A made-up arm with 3 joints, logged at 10 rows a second.
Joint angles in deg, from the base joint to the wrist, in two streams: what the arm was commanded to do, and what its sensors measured. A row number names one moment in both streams.
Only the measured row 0 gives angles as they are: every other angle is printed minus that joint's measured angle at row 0.
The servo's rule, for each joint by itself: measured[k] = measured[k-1] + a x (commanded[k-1-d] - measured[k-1]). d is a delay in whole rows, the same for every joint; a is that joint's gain. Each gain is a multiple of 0.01, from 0.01 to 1. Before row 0 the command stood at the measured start. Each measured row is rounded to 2 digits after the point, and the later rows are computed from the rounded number. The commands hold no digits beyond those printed.
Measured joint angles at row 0:
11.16 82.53 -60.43
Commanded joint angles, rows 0 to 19:
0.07 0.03 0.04
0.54 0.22 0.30
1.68 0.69 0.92
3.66 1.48 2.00
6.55 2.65 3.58
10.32 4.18 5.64
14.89 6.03 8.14
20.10 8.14 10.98
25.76 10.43 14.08
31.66 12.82 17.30
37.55 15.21 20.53
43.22 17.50 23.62
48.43 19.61 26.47
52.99 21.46 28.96
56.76 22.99 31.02
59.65 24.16 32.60
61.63 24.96 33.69
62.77 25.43 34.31
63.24 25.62 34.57
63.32 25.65 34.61
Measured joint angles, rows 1 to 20:
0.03 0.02 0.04
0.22 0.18 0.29
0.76 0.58 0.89
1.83 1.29 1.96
3.58 2.36 3.52
6.07 3.80 5.56
9.33 5.56 8.04
13.31 7.60 10.86
17.92 9.84 13.95
23.00 12.19 17.17
28.38 14.58 20.40
33.87 16.89 23.49
39.26 19.04 26.35
44.34 20.95 28.86
48.94 22.56 30.93
52.90 23.82 32.53
56.13 24.72 33.64
58.59 25.28 34.28
60.31 25.55 34.56
61.42 25.63 34.61
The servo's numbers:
d 0
a 0.37 0.79 0.96

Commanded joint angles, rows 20 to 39:
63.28 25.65 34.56
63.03 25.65 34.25
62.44 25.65 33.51
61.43 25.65 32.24
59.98 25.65 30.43
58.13 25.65 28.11
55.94 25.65 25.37
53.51 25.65 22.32
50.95 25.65 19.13
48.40 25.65 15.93
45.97 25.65 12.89
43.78 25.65 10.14
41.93 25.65 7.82
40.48 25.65 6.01
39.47 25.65 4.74
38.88 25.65 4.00
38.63 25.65 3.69
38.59 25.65 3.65
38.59 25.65 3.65
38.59 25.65 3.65
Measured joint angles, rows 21 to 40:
62.11 25.65 34.56
62.45 25.65 34.26
62.45 25.65 33.54
62.07 25.65 32.29
61.30 25.65 30.50
60.13 25.65 28.21
58.58 25.65 25.48
56.70 25.65 22.45
54.57 25.65 19.26
52.29 25.65 16.06
49.95 25.65 13.02
47.67 25.65 10.26
45.55 25.65 7.92
43.67 25.65 6.09
42.12 25.65 4.79
40.92 25.65 4.03
40.07 25.65 3.70
39.52 25.65 3.65
39.18 25.65 3.65
38.96 25.65 3.65

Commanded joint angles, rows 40 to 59:
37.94 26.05 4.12
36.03 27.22 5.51
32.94 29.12 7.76
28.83 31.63 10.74
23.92 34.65 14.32
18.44 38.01 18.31
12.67 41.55 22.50
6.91 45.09 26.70
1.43 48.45 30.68
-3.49 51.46 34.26
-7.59 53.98 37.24
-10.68 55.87 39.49
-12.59 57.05 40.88
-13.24 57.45 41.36
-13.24 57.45 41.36
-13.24 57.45 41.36
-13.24 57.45 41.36
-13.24 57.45 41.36
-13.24 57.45 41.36
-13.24 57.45 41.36
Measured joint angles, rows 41 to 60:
38.58 25.97 4.10
37.64 26.96 5.45
35.90 28.67 7.67
33.28 31.01 10.62
29.82 33.89 14.17
25.61 37.14 18.14
20.82 40.62 22.33
15.67 44.15 26.53
10.40 47.55 30.51
5.26 50.64 34.11
0.51 53.28 37.11
-3.63 55.33 39.39
-6.95 56.69 40.82
-9.28 57.29 41.34
-10.75 57.42 41.36
-11.67 57.44 41.36
-12.25 57.45 41.36
-12.62 57.45 41.36
-12.85 57.45 41.36
-12.99 57.45 41.36

